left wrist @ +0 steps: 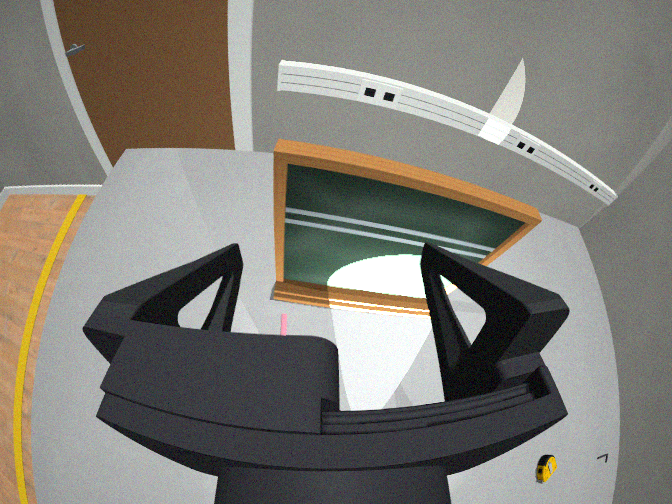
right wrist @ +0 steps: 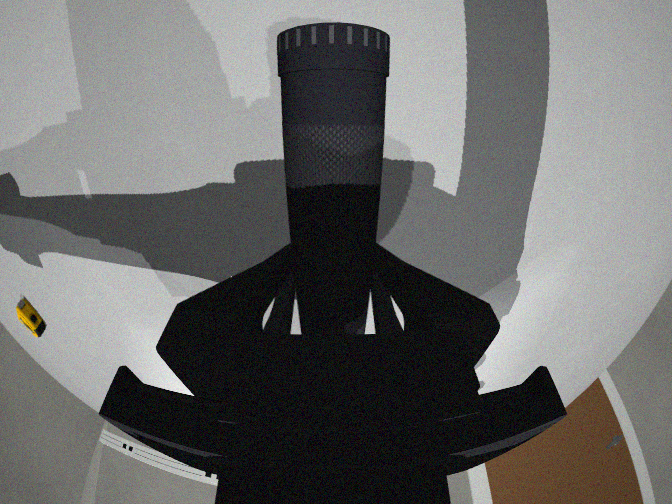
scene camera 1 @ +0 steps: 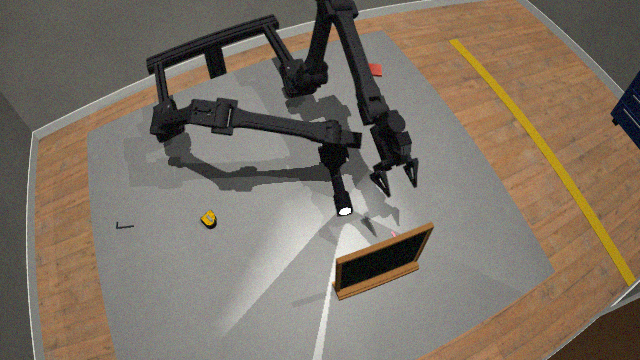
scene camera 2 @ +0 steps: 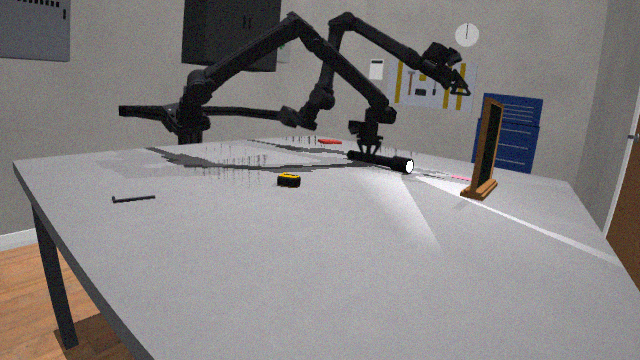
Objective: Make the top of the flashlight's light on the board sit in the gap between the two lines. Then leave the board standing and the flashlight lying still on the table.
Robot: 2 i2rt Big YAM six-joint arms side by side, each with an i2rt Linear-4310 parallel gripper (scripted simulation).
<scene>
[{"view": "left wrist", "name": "my left gripper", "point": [331,253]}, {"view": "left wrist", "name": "wood-framed board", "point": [349,228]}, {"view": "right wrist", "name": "my right gripper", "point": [333,254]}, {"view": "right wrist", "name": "black flashlight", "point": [333,75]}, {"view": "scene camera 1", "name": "wood-framed board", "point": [365,269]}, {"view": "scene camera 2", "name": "wood-framed board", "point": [481,186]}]
</scene>
